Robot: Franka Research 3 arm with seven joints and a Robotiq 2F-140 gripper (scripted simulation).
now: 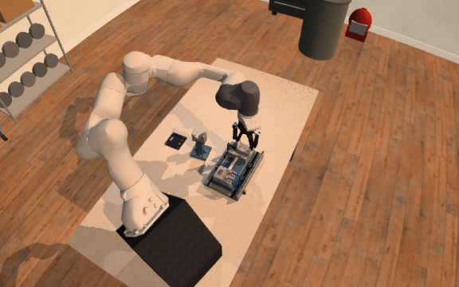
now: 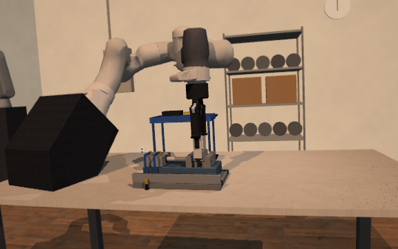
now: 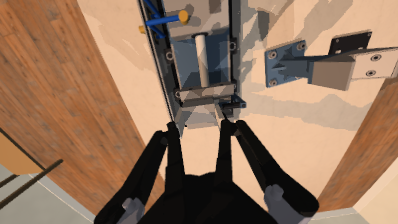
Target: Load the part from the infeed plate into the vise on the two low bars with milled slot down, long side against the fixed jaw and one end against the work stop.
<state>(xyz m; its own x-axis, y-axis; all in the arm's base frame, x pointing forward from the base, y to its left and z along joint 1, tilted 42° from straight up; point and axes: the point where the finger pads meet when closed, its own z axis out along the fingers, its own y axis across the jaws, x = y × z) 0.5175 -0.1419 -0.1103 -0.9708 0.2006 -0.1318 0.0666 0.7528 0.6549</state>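
My gripper is now 3 cm above the part. Also, from my hand: vise (7 cm behind, 2 cm to the left, 8 cm below); then dark infeed plate (3 cm behind, 39 cm to the left, 12 cm below).
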